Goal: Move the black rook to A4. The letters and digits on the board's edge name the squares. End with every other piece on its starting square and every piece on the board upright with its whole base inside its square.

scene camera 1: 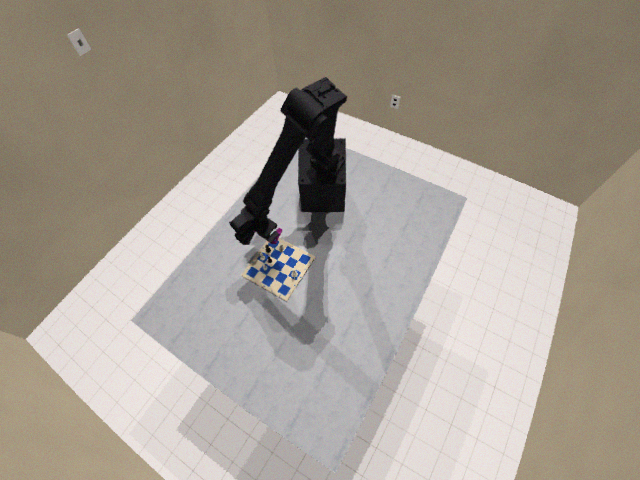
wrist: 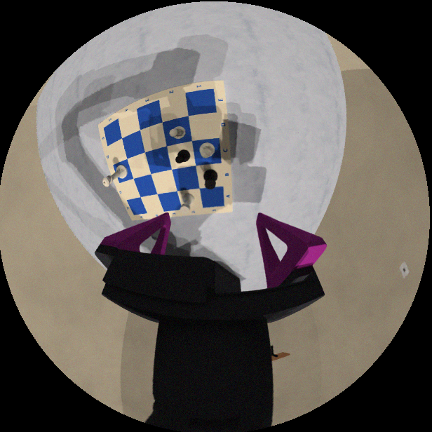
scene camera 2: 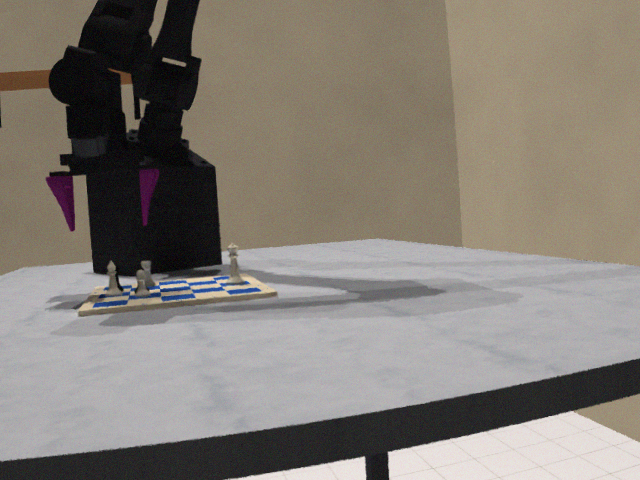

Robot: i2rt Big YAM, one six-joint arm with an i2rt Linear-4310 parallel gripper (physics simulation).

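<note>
The board lies on the table. Two black pieces stand upright: one on B1, with a broad dark top, and one on C2. The B1 piece looks more like the rook, but the shapes are too small to be certain. Square A4 is bare cream in the wrist view. My gripper is open and empty, pointing down. It hangs well above the board's left part in scene camera 2. Scene camera 2 largely hides the black pieces behind the white ones.
White pieces stand on the board: a bishop on C1, a pawn on D2, a rook on A2, and a tall king or queen on C5. The arm's black base stands behind.
</note>
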